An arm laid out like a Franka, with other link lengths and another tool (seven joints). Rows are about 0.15 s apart.
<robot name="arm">
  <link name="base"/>
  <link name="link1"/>
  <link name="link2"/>
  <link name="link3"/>
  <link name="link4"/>
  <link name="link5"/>
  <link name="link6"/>
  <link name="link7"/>
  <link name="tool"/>
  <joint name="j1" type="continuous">
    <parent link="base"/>
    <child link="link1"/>
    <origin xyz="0 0 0.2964"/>
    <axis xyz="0 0 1"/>
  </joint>
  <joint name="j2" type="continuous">
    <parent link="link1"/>
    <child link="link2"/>
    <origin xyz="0 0 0" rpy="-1.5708 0 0"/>
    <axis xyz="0 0 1"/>
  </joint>
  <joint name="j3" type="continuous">
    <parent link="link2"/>
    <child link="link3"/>
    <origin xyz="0 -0.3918 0" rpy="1.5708 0 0"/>
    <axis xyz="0 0 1"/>
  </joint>
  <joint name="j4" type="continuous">
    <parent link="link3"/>
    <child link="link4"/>
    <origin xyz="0.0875 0 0" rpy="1.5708 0 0"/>
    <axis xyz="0 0 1"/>
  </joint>
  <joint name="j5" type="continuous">
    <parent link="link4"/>
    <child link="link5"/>
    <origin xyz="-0.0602 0.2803 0" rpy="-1.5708 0 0"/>
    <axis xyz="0 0 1"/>
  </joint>
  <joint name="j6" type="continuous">
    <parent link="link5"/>
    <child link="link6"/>
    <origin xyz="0 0 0" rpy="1.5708 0 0"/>
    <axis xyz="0 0 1"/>
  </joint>
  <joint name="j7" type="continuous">
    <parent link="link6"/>
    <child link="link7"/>
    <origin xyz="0.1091 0 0" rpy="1.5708 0 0"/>
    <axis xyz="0 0 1"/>
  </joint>
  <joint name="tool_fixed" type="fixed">
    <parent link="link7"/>
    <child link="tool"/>
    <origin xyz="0.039 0 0.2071" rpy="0 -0.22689 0.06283"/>
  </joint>
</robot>
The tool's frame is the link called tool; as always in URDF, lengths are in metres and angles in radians. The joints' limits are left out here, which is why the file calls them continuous.
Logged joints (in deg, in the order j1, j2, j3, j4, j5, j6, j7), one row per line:
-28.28 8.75 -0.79 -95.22 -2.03 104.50 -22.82
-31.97 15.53 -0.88 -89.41 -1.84 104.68 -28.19
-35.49 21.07 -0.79 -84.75 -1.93 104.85 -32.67
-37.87 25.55 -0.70 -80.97 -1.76 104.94 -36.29
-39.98 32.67 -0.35 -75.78 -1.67 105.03 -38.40
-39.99 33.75 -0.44 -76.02 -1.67 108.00 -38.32
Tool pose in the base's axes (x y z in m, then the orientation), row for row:
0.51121 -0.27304 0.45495 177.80 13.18 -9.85
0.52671 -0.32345 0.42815 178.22 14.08 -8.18
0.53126 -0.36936 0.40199 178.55 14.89 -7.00
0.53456 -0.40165 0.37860 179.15 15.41 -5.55
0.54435 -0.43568 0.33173 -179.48 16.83 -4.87
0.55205 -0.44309 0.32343 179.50 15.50 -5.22
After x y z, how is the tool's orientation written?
As angles about the fixed x, y, z axes (roll, pitch, yaw), in degrees.
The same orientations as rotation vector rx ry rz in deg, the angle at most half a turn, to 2 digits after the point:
177.12 -14.87 -20.75
177.44 -12.35 -22.11
177.63 -10.57 -23.35
178.07 -8.45 -24.16
-176.69 7.63 26.11
-177.97 8.01 24.26

